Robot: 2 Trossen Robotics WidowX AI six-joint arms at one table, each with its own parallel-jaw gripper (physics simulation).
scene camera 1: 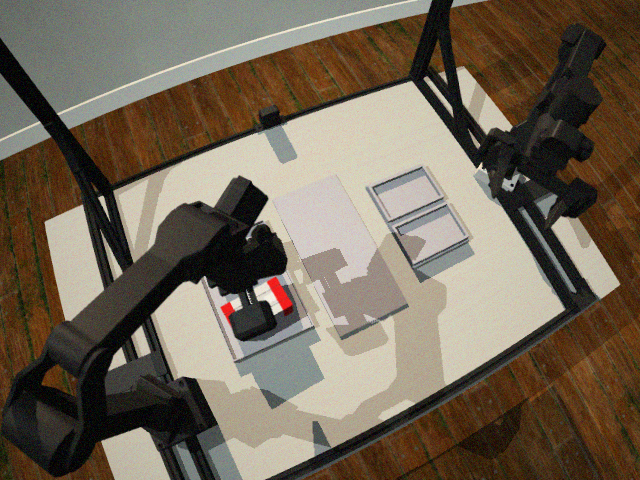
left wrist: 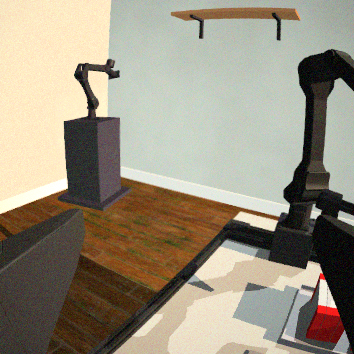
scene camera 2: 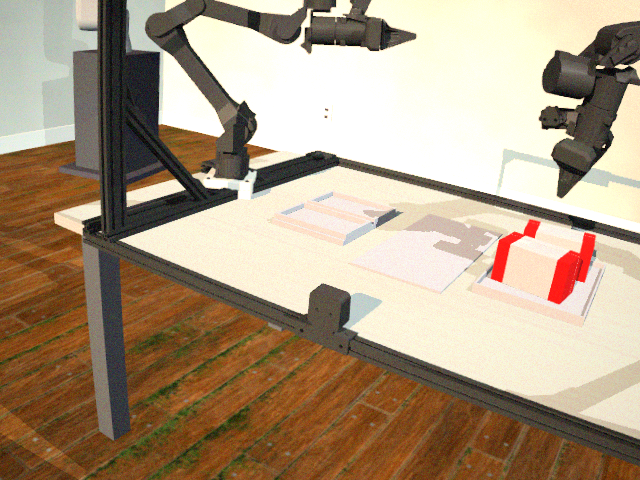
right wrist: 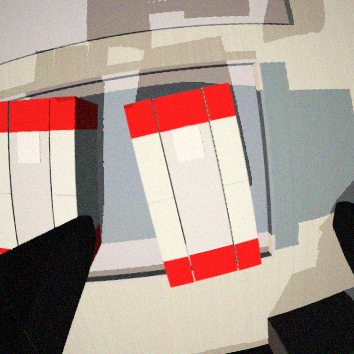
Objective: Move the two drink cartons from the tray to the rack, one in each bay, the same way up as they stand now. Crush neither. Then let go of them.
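Frame: origin at the left arm's base, x ahead, y left, z up, level; millimetres.
Where they show: left gripper, fingertip midpoint: (scene camera 1: 520, 213) (left wrist: 203, 225) (scene camera 2: 413, 35); right gripper, fingertip midpoint: (scene camera 1: 254, 293) (scene camera 2: 566, 189) (right wrist: 218, 222); left arm's base at its link origin: (scene camera 2: 230, 175); right arm's base at its link origin: (scene camera 1: 170, 413) (left wrist: 296, 222).
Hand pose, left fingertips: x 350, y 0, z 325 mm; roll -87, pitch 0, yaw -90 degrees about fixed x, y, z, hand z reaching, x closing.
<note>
Each offset is from my left fingertips to the top centre of the thing. "spot": to the spot under its first point.
Two white cartons with red ends are in the tray @(dx +230, dy -337, dz -345 mm) (scene camera 1: 273, 345) (scene camera 2: 527, 302) (right wrist: 125, 257). One carton @(dx +262, dy -288, dz -287 mm) (right wrist: 192, 185) (scene camera 1: 280, 295) (scene camera 2: 560, 235) (left wrist: 325, 322) is turned at a slight angle; the other carton @(dx +196, dy -372, dz -287 mm) (right wrist: 30, 185) (scene camera 2: 535, 264) sits straighter beside it and is hidden under the arm in scene camera 1. My right gripper (right wrist: 218, 222) (scene camera 2: 562, 192) is open, points down and hangs above the tray, its fingers apart over the angled carton. My left gripper (scene camera 2: 410, 36) (left wrist: 203, 225) is open and empty, high on the rack's side. The two-bay rack @(dx -120, dy -124, dz -341 mm) (scene camera 1: 439, 253) (scene camera 2: 310, 232) has empty bays.
A flat pale panel (scene camera 1: 330, 217) (scene camera 2: 408, 263) lies between tray and rack. A small black block @(spot: dx -127, dy -539, dz -314 mm) (scene camera 1: 269, 116) (scene camera 2: 329, 310) stands on the table's edge. Dark frame rails and posts @(spot: dx -461, dy -273, dz -183 mm) (scene camera 1: 439, 46) (scene camera 2: 111, 118) rise at the table's sides.
</note>
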